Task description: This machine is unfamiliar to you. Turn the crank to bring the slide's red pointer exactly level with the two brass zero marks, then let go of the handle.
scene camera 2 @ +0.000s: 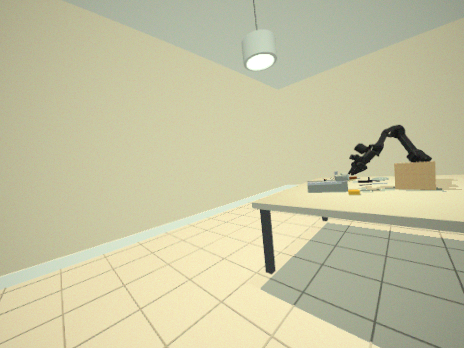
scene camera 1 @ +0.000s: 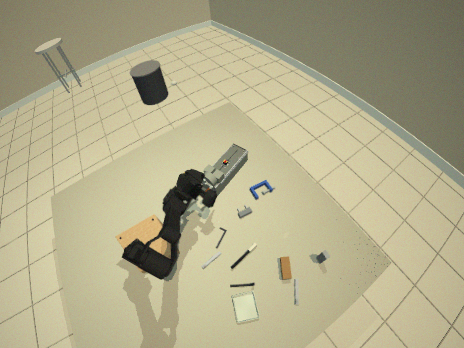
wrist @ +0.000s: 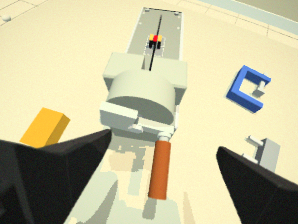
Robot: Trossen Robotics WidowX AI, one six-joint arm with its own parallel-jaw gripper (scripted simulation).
Note:
The gripper (wrist: 164, 142) is open, with nothing in its grasp. Further things: a grey clamp (wrist: 267, 153) and a grey machine (scene camera 1: 219, 175).
The grey machine shows as well in the wrist view (wrist: 152, 82).

